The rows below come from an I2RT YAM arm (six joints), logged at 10 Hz.
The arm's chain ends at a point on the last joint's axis. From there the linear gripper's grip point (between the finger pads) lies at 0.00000 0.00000 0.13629 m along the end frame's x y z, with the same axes.
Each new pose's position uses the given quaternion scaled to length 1; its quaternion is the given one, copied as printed.
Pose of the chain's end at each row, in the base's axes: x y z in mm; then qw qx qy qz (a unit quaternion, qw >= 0):
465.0 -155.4 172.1 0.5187 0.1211 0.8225 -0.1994
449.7 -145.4 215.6 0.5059 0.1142 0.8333 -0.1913
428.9 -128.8 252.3 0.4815 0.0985 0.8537 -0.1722
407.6 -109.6 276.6 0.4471 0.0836 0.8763 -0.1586
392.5 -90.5 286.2 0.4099 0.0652 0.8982 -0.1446
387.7 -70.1 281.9 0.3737 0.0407 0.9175 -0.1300
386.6 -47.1 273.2 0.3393 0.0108 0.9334 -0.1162
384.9 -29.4 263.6 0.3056 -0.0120 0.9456 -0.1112
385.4 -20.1 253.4 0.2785 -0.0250 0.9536 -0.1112
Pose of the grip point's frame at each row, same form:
574.7 -217.2 120.0 0.5187 0.1211 0.8225 -0.1994
558.7 -204.6 159.1 0.5059 0.1142 0.8333 -0.1913
536.3 -181.8 187.3 0.4815 0.0985 0.8537 -0.1722
510.8 -157.7 201.7 0.4471 0.0836 0.8763 -0.1586
490.3 -133.2 201.4 0.4099 0.0652 0.8982 -0.1446
479.7 -106.8 188.3 0.3737 0.0407 0.9175 -0.1300
472.6 -77.7 172.0 0.3393 0.0108 0.9334 -0.1162
464.0 -57.1 156.1 0.3056 -0.0120 0.9456 -0.1112
458.6 -47.1 141.6 0.2785 -0.0250 0.9536 -0.1112

